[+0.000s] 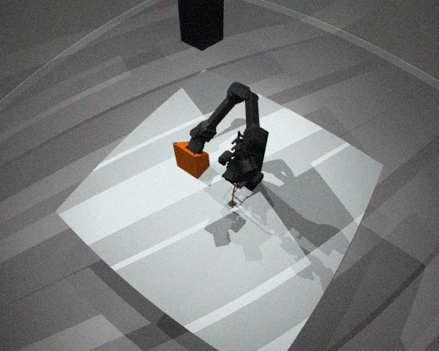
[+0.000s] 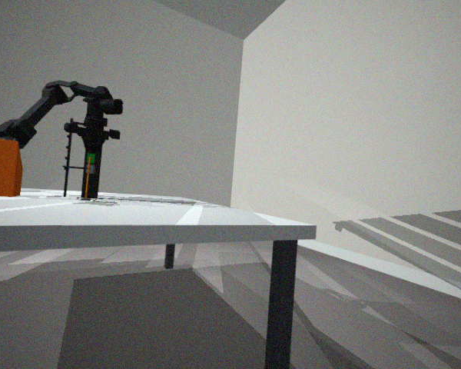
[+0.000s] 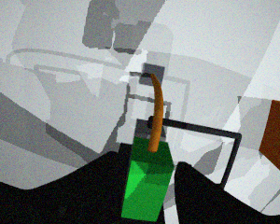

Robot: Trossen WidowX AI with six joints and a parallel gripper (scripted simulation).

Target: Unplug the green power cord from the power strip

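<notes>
My gripper tip is now 40 mm to the right of the green plug, 10 mm past it and 10 mm above it.
</notes>
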